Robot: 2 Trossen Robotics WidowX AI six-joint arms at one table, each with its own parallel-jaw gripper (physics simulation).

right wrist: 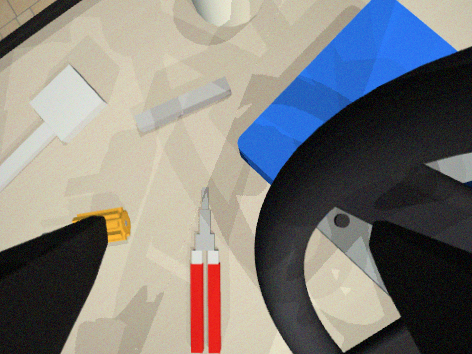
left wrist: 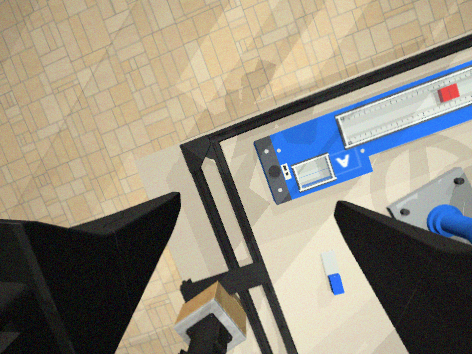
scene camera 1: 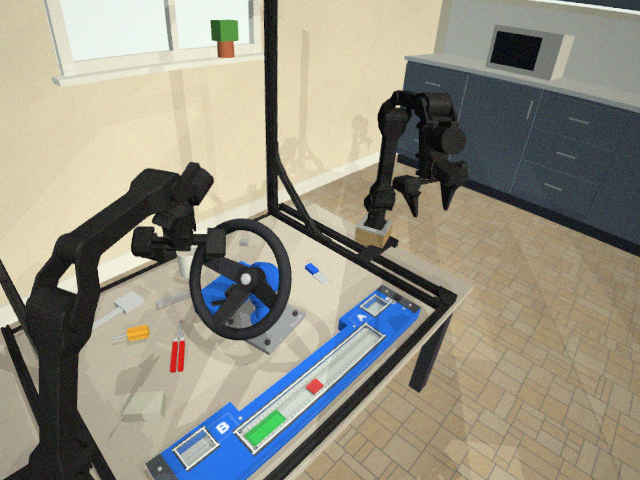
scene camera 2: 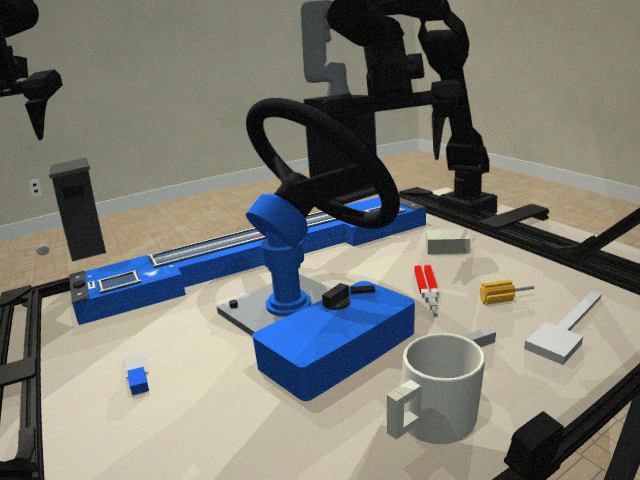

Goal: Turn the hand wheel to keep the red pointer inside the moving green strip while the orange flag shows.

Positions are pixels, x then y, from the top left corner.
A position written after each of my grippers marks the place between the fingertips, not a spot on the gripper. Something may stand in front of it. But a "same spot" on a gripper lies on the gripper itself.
My left gripper shows in the left wrist view, in scene camera 1 and in scene camera 2 (15, 142); in the right wrist view it is out of frame. My right gripper shows in the right wrist view, in scene camera 1 and in scene camera 2 (402, 163); in the left wrist view it is out of frame. The same spot on my right gripper: (right wrist: 54, 273) is (scene camera 1: 160, 252). One and the same spot on my left gripper: (left wrist: 83, 282) is (scene camera 1: 450, 186).
